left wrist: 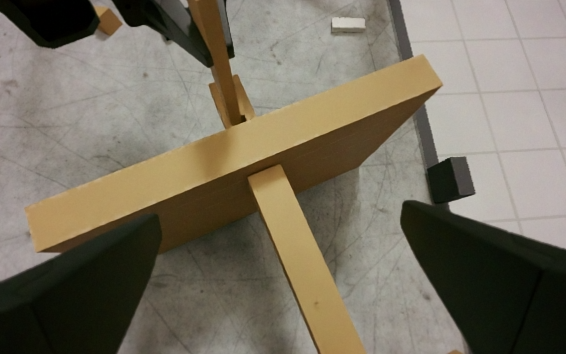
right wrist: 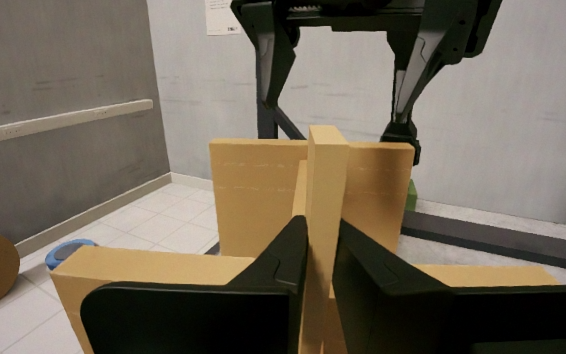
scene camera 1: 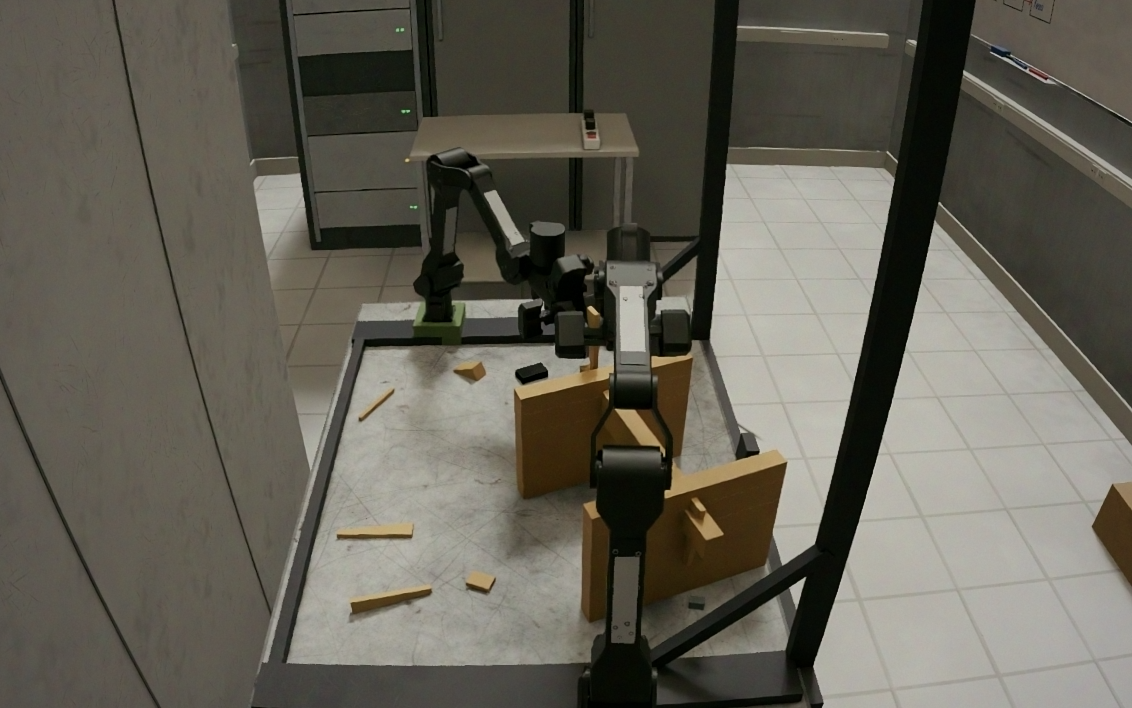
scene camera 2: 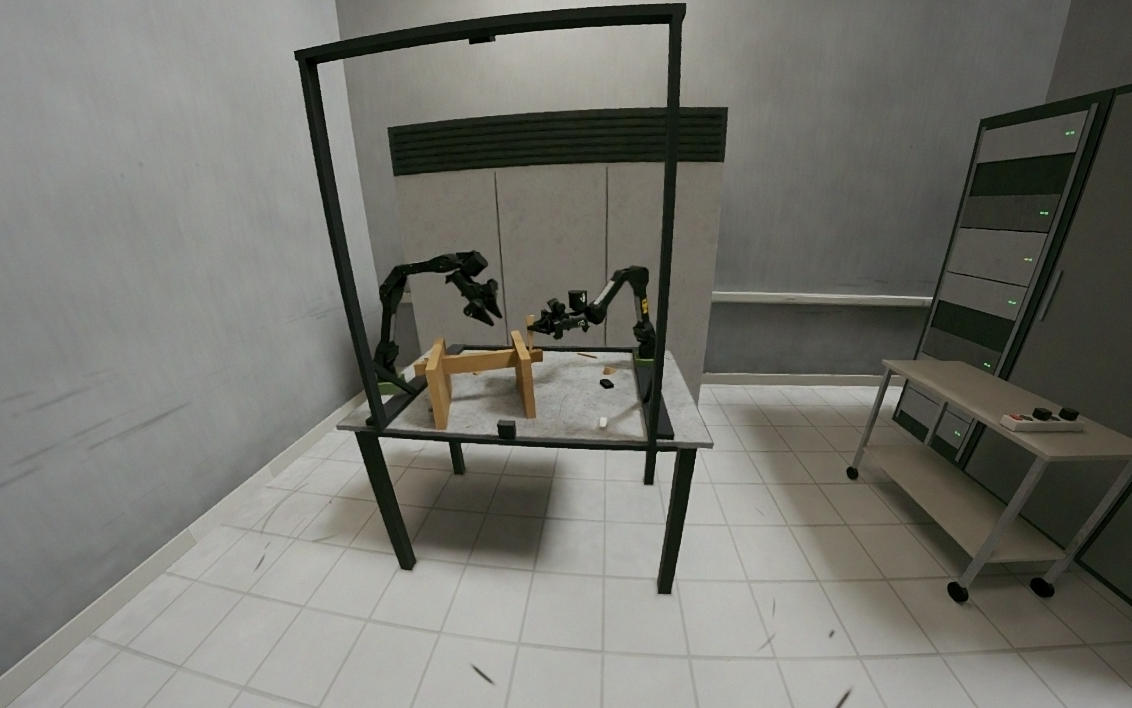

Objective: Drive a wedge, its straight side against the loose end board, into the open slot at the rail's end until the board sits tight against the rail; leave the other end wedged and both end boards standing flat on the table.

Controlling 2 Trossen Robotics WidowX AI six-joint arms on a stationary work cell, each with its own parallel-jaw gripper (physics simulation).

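My right gripper is shut on a wedge, held upright at the rail's slotted end. Its lower end is at the slot beside the far end board; the left wrist view does not show how deep. The rail runs between the boards. The near end board stands upright, with a wedge in the rail's end. My left gripper is open and empty above the rail.
Loose wooden pieces and a thin stick lie at the left in scene camera 1. A black block lies beyond the far board. A white block lies near the table edge. Frame posts rise beside the table.
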